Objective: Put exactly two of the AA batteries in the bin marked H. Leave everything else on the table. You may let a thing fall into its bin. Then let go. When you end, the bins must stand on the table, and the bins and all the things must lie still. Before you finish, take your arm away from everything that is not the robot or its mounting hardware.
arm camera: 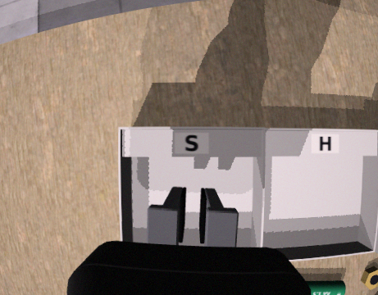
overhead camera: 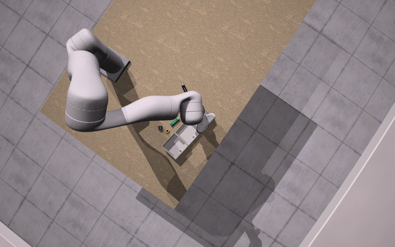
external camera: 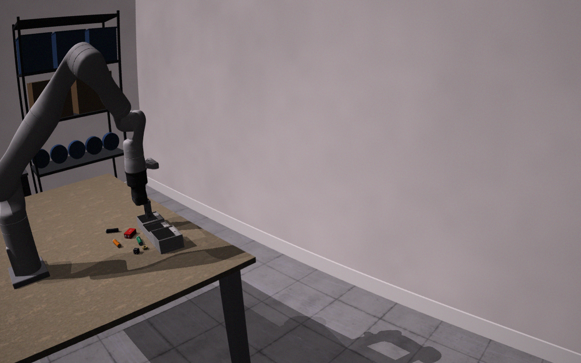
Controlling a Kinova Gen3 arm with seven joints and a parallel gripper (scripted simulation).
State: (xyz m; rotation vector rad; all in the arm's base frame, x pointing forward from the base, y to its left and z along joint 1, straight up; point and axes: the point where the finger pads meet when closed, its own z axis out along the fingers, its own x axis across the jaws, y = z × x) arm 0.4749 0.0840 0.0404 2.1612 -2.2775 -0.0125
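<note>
My hand is 80 mm past the green AA battery, 90 mm to the left of it and 50 mm above it. The rest, counted from my hand: red 9 V battery 90 mm behind, 20 mm to the right, 50 mm below; then bin row 80 mm to the right, 40 mm below; then black AA battery 140 mm behind, 50 mm to the left, 50 mm below.
</note>
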